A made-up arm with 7 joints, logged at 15 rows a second.
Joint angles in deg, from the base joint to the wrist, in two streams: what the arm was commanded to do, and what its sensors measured. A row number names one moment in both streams.
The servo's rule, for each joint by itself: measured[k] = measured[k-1] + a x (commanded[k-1-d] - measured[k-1]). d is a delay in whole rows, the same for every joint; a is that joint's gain. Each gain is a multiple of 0.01, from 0.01 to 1. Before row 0 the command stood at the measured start. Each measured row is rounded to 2 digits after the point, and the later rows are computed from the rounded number. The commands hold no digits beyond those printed.
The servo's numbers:
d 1
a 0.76 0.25 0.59 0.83 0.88 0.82 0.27
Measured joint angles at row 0:
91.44, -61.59, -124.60, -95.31, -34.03, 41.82, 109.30
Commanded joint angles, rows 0 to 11:
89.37, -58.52, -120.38, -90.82, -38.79, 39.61, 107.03
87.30, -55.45, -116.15, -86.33, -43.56, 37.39, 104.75
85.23, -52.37, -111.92, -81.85, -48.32, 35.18, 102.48
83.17, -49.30, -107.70, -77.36, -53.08, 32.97, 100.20
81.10, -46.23, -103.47, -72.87, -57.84, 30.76, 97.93
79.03, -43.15, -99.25, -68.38, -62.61, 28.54, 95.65
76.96, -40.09, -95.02, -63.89, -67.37, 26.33, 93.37
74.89, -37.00, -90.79, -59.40, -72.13, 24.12, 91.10
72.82, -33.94, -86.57, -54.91, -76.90, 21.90, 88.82
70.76, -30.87, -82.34, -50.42, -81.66, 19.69, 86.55
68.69, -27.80, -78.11, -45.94, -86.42, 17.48, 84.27
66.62, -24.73, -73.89, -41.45, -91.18, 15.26, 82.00
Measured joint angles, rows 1 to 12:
91.44, -61.59, -124.60, -95.31, -34.03, 41.82, 109.30
89.87, -60.82, -122.11, -91.58, -38.22, 40.01, 108.69
87.92, -59.48, -118.59, -87.22, -42.92, 37.86, 107.63
85.88, -57.70, -114.65, -82.76, -47.67, 35.66, 106.24
83.82, -55.60, -110.55, -78.28, -52.43, 33.45, 104.61
81.75, -53.26, -106.37, -73.79, -57.19, 31.24, 102.81
79.68, -50.73, -102.17, -69.30, -61.96, 29.03, 100.88
77.61, -48.07, -97.95, -64.81, -66.72, 26.82, 98.85
75.54, -45.30, -93.73, -60.32, -71.48, 24.61, 96.76
73.47, -42.46, -89.51, -55.83, -76.25, 22.39, 94.62
71.41, -39.56, -85.28, -51.34, -81.01, 20.18, 92.44
69.34, -36.62, -81.05, -46.86, -85.77, 17.97, 90.23

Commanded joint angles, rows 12 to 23:
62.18, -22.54, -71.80, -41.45, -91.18, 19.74, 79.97
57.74, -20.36, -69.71, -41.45, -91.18, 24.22, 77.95
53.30, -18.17, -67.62, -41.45, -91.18, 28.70, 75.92
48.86, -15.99, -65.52, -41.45, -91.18, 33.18, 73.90
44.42, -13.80, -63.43, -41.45, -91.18, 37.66, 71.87
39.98, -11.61, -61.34, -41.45, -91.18, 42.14, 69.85
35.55, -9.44, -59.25, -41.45, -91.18, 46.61, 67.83
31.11, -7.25, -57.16, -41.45, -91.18, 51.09, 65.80
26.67, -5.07, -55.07, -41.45, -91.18, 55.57, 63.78
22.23, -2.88, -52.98, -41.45, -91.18, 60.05, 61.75
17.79, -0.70, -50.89, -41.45, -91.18, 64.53, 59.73
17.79, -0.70, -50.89, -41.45, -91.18, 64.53, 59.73
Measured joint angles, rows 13 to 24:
67.27, -33.65, -76.83, -42.37, -90.53, 15.75, 88.01
63.40, -30.87, -73.86, -41.61, -91.10, 19.02, 85.84
59.10, -28.24, -71.41, -41.48, -91.17, 23.28, 83.71
54.69, -25.72, -69.17, -41.46, -91.18, 27.72, 81.61
50.26, -23.29, -67.02, -41.45, -91.18, 32.20, 79.53
45.82, -20.92, -64.90, -41.45, -91.18, 36.68, 77.46
41.38, -18.59, -62.80, -41.45, -91.18, 41.16, 75.41
36.95, -16.30, -60.71, -41.45, -91.18, 45.63, 73.36
32.51, -14.04, -58.62, -41.45, -91.18, 50.11, 71.32
28.07, -11.80, -56.53, -41.45, -91.18, 54.59, 69.28
23.63, -9.57, -54.44, -41.45, -91.18, 59.07, 67.25
19.19, -7.35, -52.35, -41.45, -91.18, 63.55, 65.22

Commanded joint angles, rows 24 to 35:
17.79, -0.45, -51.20, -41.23, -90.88, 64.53, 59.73
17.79, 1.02, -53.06, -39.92, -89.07, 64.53, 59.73
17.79, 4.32, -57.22, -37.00, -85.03, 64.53, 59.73
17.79, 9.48, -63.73, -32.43, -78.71, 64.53, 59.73
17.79, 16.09, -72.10, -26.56, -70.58, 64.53, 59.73
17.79, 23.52, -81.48, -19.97, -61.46, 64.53, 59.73
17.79, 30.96, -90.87, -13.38, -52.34, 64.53, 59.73
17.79, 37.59, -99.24, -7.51, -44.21, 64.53, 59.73
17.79, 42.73, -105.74, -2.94, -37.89, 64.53, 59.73
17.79, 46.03, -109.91, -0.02, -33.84, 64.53, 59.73
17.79, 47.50, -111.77, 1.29, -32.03, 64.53, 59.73
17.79, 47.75, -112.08, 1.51, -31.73, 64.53, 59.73
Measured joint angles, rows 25 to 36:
18.13, -5.69, -51.49, -41.45, -91.18, 64.35, 63.74
17.87, -4.38, -51.32, -41.27, -90.92, 64.50, 62.66
17.81, -3.03, -52.35, -40.15, -89.29, 64.52, 61.87
17.79, -1.19, -55.22, -37.54, -85.54, 64.53, 61.29
17.79, 1.48, -60.24, -33.30, -79.53, 64.53, 60.87
17.79, 5.13, -67.24, -27.71, -71.65, 64.53, 60.56
17.79, 9.73, -75.64, -21.29, -62.68, 64.53, 60.34
17.79, 15.04, -84.63, -14.72, -53.58, 64.53, 60.18
17.79, 20.68, -93.25, -8.74, -45.33, 64.53, 60.06
17.79, 26.19, -100.62, -3.93, -38.78, 64.53, 59.97
17.79, 31.15, -106.10, -0.68, -34.43, 64.53, 59.91
17.79, 35.24, -109.45, 0.96, -32.32, 64.53, 59.86

